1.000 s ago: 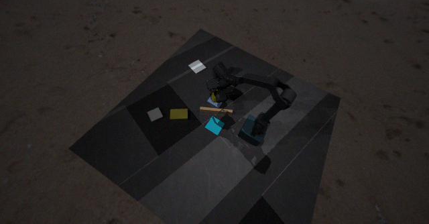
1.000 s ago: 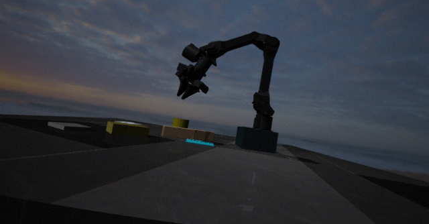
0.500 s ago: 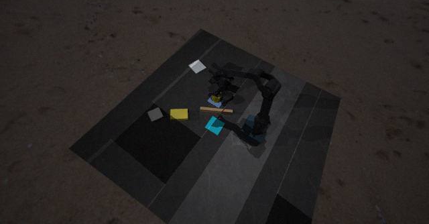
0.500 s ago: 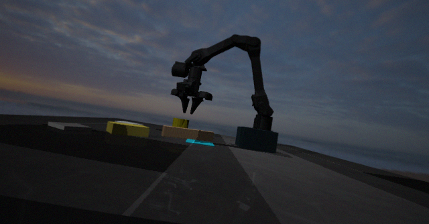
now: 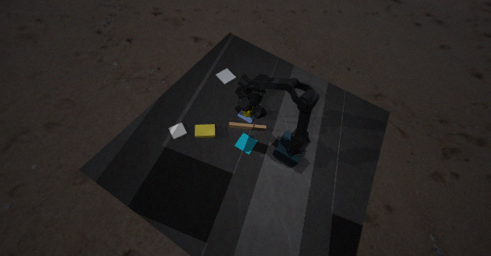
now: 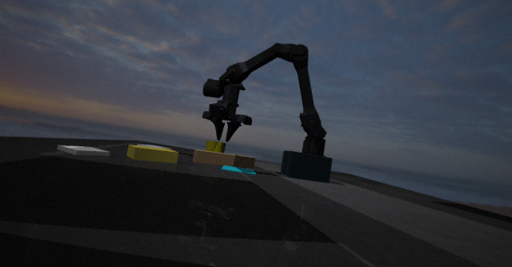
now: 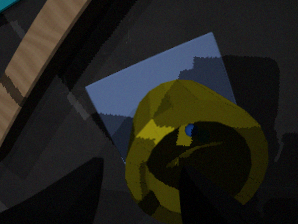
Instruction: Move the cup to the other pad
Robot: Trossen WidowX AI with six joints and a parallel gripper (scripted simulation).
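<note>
My gripper tip is now 20 mm short of the yellow cup, 20 mm to the left of it and 40 mm above it. From my gripper tip the other things lie so: brown block: 10 mm behind, 80 mm to the left, 70 mm below; then light blue pad: 20 mm ahead, 20 mm to the right, 90 mm below; then yellow block: 200 mm ahead, 200 mm to the left, 60 mm below.
</note>
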